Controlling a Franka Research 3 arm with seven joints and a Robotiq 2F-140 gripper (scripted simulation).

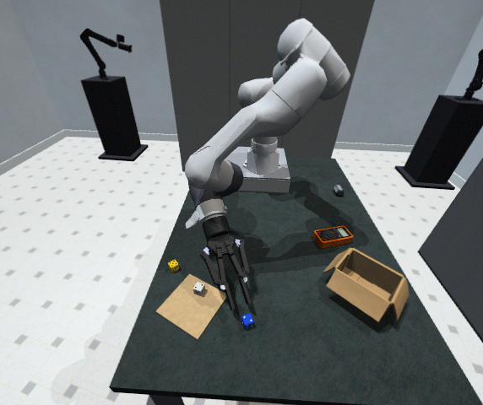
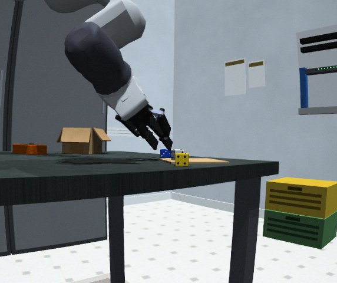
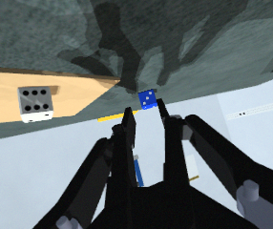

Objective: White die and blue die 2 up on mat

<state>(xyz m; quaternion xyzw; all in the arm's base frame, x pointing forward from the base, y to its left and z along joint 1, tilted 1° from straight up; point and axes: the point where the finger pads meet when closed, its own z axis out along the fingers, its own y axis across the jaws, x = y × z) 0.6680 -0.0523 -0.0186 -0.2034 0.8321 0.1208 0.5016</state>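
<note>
Right now the blue die is 5 cm ahead of my hand, 4 cm below it and 3 cm to the left of it. Also, from my hand: tan mat (12 cm to the right, 5 cm below, 1 cm ahead); yellow die (21 cm to the right, 10 cm behind, 4 cm below); white die (11 cm to the right, 3 cm below, 3 cm behind).
</note>
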